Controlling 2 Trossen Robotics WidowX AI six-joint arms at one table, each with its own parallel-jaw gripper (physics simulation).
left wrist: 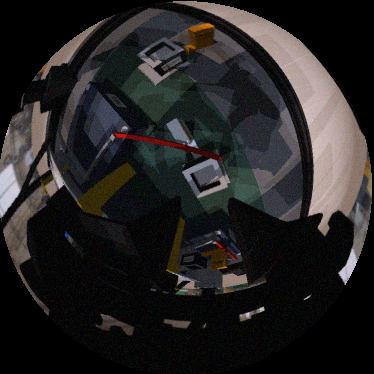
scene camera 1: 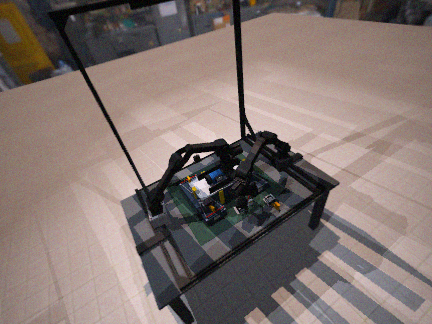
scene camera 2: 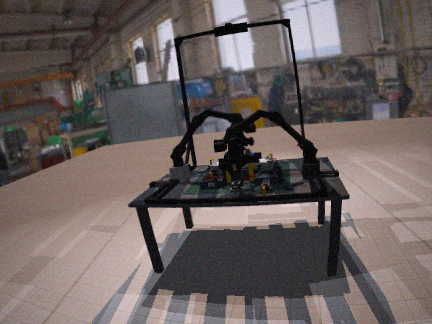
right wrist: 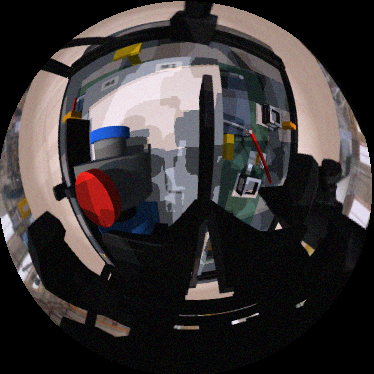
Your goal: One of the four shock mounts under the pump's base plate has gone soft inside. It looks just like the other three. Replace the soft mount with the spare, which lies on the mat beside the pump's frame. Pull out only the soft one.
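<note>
The pump [scene camera 1: 215, 175] [right wrist: 125, 175] stands on its pale base plate [right wrist: 145, 100]. My right gripper [right wrist: 201, 203] is shut on an upright black bar [right wrist: 206, 135] beside the pump. My left gripper [left wrist: 204, 201] is half open and empty, low over the mat near the frame [left wrist: 102, 115]. A dark mount [left wrist: 194, 261] with an orange grip [left wrist: 218, 259] shows beyond its fingers, at a frame corner. A dark block with an orange grip [left wrist: 201, 36] [scene camera 2: 264, 190] [right wrist: 289, 125], seemingly the spare, lies at a white square tray [left wrist: 150, 72]. Which mount is soft cannot be told.
A second white square tray [left wrist: 212, 190] lies just ahead of my left fingers. A red lever [left wrist: 170, 145] [right wrist: 260, 156] reaches from the frame corner over the mat. Yellow posts [left wrist: 107, 190] [scene camera 1: 222, 196] stand close beside the left gripper. A pale plate [left wrist: 180, 130] lies near the tray.
</note>
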